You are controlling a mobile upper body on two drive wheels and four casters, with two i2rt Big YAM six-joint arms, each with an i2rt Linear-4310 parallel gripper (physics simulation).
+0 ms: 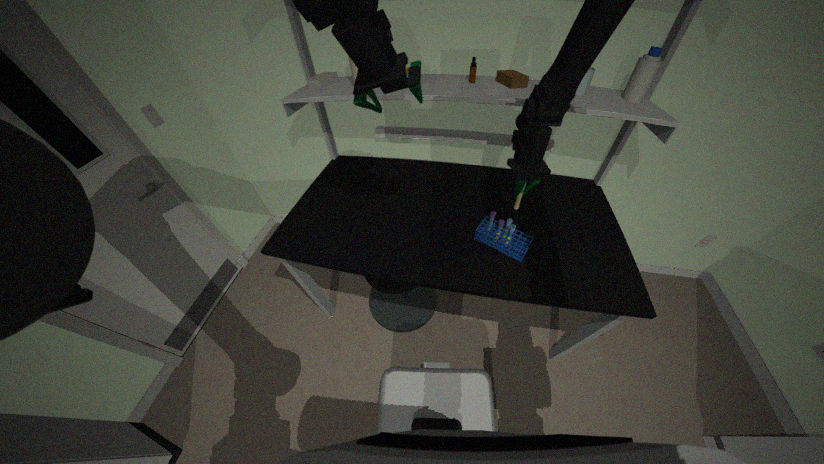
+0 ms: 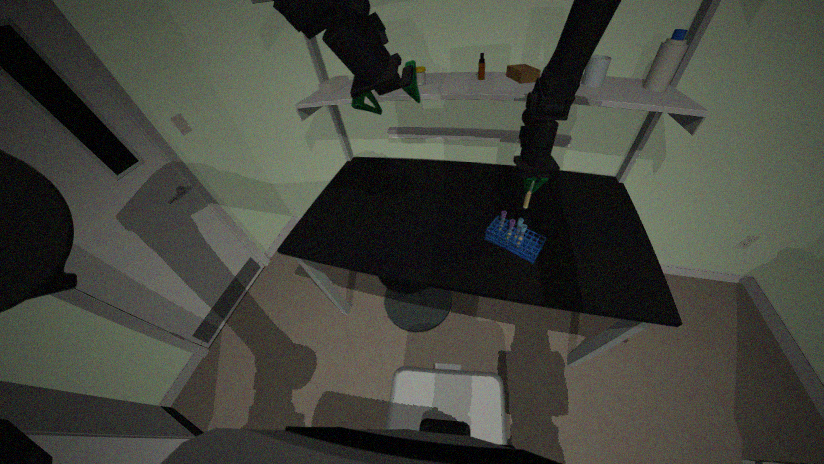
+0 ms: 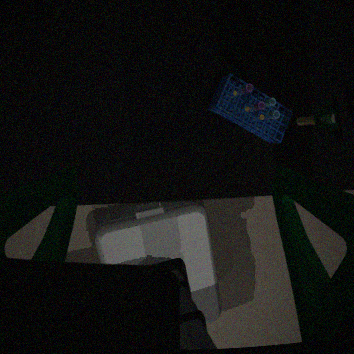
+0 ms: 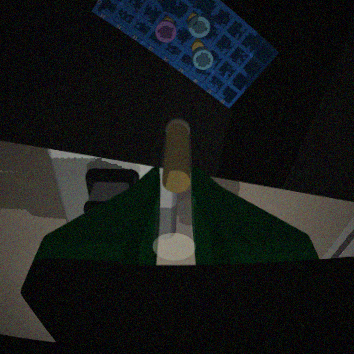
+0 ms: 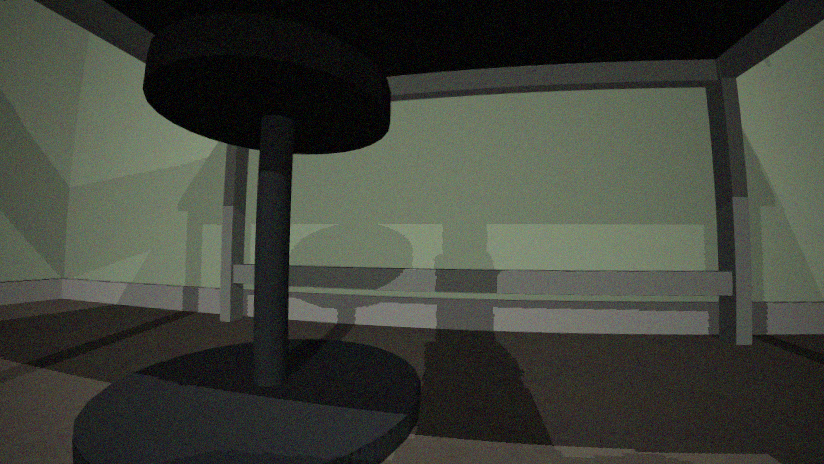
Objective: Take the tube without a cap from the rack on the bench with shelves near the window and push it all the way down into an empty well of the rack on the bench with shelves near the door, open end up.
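Note:
A blue wire rack (image 1: 525, 249) (image 2: 537, 251) (image 3: 283, 134) (image 4: 231, 96) stands on the black bench, with several capped tubes, purple and light blue, upright in it. My right gripper (image 1: 523, 189) (image 2: 532, 185) (image 4: 175, 177) is shut on the uncapped tube (image 1: 517, 200) (image 2: 527, 199) (image 3: 306, 121) (image 4: 177, 150), which has yellowish contents and points down, slightly tilted, above the bench behind the rack, apart from it. My left gripper (image 1: 397, 102) (image 2: 392, 104) (image 3: 175, 177) is open and empty, high in front of the shelf at the left.
The black bench (image 1: 369, 230) (image 2: 380, 230) has a shelf (image 1: 444, 89) (image 2: 449, 86) behind it, bearing a brown bottle (image 1: 472, 71) (image 2: 480, 67), a brown box (image 1: 512, 78) (image 2: 523, 73) and a large bottle (image 1: 641, 78) (image 2: 666, 64). A round stool (image 1: 401, 308) (image 2: 418, 308) (image 5: 271, 230) stands at the bench's front.

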